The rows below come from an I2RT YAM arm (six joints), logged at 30 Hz.
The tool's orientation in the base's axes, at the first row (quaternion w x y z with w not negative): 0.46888, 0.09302, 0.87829, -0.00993
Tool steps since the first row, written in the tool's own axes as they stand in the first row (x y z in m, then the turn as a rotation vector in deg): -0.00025, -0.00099, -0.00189, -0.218, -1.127, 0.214; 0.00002, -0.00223, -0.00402, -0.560, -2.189, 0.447; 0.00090, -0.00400, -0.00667, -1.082, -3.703, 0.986; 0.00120, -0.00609, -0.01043, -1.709, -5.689, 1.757; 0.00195, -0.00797, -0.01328, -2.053, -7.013, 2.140; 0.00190, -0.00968, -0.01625, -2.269, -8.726, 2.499; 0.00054, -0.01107, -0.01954, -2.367, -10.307, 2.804; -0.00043, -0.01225, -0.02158, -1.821, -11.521, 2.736; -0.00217, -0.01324, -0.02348, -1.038, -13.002, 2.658
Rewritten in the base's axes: -0.00159, -0.00081, 0.00120, 0.100, -1.163, -0.019; -0.00370, -0.00177, 0.00208, 0.293, -2.284, 0.059; -0.00666, -0.00309, 0.00271, 0.758, -3.908, 0.082; -0.01027, -0.00471, 0.00443, 1.389, -6.037, 0.030; -0.01335, -0.00614, 0.00527, 1.662, -7.431, 0.007; -0.01606, -0.00752, 0.00686, 1.779, -9.184, -0.136; -0.01826, -0.00875, 0.00973, 1.809, -10.785, -0.336; -0.01962, -0.00984, 0.01159, 1.247, -11.886, -0.833; -0.02040, -0.01088, 0.01402, 0.502, -13.213, -1.539
